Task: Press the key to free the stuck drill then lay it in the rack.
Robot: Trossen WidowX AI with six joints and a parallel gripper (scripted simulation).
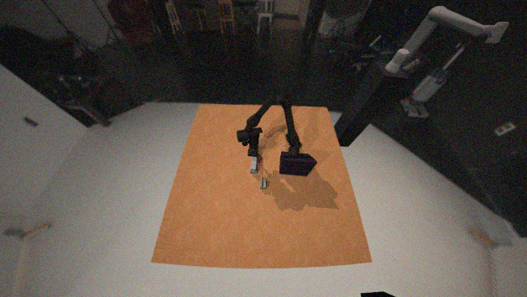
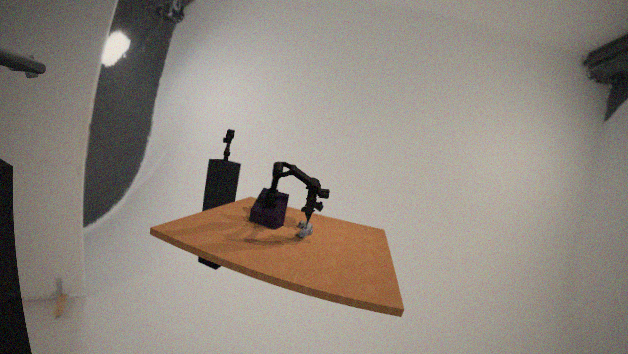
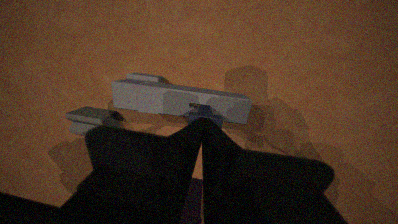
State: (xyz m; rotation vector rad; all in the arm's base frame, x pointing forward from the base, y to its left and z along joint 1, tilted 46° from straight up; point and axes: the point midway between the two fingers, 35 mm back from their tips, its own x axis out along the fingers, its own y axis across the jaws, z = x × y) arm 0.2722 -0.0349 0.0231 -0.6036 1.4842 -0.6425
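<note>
Right now the pale cylindrical drill is 6 cm to the left of my gripper tip and 7 cm below it. Also, from my gripper tip: grey rack (8 cm behind, 21 cm to the left, 10 cm below).
</note>
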